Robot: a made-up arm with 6 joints. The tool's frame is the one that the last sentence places.
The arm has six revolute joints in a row. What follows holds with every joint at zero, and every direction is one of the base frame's.
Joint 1 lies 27.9 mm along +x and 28.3 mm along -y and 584.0 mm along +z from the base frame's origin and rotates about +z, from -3.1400 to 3.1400 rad.
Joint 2 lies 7.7 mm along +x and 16.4 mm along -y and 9.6 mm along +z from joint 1 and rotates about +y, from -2.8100 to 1.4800 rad.
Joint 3 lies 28.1 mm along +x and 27.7 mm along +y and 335.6 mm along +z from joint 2 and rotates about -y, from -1.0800 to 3.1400 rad.
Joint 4 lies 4.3 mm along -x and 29.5 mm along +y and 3.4 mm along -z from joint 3 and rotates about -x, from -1.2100 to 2.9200 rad.
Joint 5 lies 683.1 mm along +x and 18.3 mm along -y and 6.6 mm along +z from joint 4 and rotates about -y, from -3.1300 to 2.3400 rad.
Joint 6 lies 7.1 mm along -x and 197.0 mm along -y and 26.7 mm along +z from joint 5 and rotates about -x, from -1.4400 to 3.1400 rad.
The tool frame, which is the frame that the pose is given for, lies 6.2 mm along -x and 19.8 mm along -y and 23.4 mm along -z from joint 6; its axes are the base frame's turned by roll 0.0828, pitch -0.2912 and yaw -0.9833 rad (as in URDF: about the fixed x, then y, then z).
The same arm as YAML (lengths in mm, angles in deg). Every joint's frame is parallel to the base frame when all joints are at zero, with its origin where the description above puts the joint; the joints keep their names.
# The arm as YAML. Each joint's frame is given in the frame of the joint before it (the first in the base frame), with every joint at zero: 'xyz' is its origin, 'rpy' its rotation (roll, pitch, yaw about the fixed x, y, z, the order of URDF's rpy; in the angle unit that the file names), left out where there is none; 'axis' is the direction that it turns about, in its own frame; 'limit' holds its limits. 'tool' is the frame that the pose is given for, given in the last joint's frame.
units:
  length: mm
  angle: deg
joints:
  - name: joint 1
    type: revolute
    origin:
      xyz: [27.9, -28.3, 584.0]
    axis: [0.0, 0.0, 1.0]
    limit:
      lower: -179.91
      upper: 179.91
  - name: joint 2
    type: revolute
    origin:
      xyz: [7.7, -16.4, 9.6]
    axis: [0.0, 1.0, 0.0]
    limit:
      lower: -161.0
      upper: 84.8
  - name: joint 3
    type: revolute
    origin:
      xyz: [28.1, 27.7, 335.6]
    axis: [0.0, -1.0, 0.0]
    limit:
      lower: -61.88
      upper: 179.91
  - name: joint 4
    type: revolute
    origin:
      xyz: [-4.3, 29.5, -3.4]
    axis: [-1.0, 0.0, 0.0]
    limit:
      lower: -69.33
      upper: 167.3
  - name: joint 5
    type: revolute
    origin:
      xyz: [683.1, -18.3, 6.6]
    axis: [0.0, -1.0, 0.0]
    limit:
      lower: -179.34
      upper: 134.07
  - name: joint 6
    type: revolute
    origin:
      xyz: [-7.1, -197.0, 26.7]
    axis: [-1.0, 0.0, 0.0]
    limit:
      lower: -82.51
      upper: 179.91
tool:
  origin:
    xyz: [-6.2, -19.8, -23.4]
    rpy: [4.74, -16.68, -56.34]

